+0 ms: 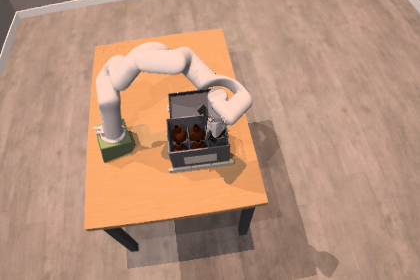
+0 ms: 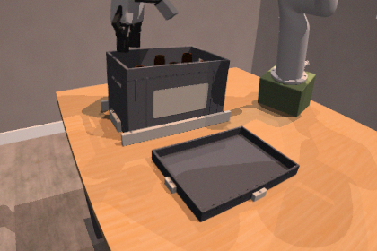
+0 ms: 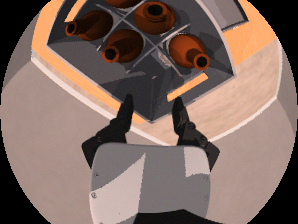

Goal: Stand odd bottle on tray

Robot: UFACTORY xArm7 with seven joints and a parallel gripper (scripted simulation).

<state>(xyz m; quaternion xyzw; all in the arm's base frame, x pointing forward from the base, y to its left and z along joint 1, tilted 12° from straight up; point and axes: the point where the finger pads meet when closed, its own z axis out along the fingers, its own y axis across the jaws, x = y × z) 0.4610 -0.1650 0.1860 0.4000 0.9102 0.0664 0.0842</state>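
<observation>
The glass bottle is 12 cm below my hand and 9 cm to the left of it. The rest, counted from my hand: crate: 12 cm below, 9 cm behind, 5 cm to the left; then dark tray: 32 cm to the left, 19 cm below, 8 cm behind.
</observation>
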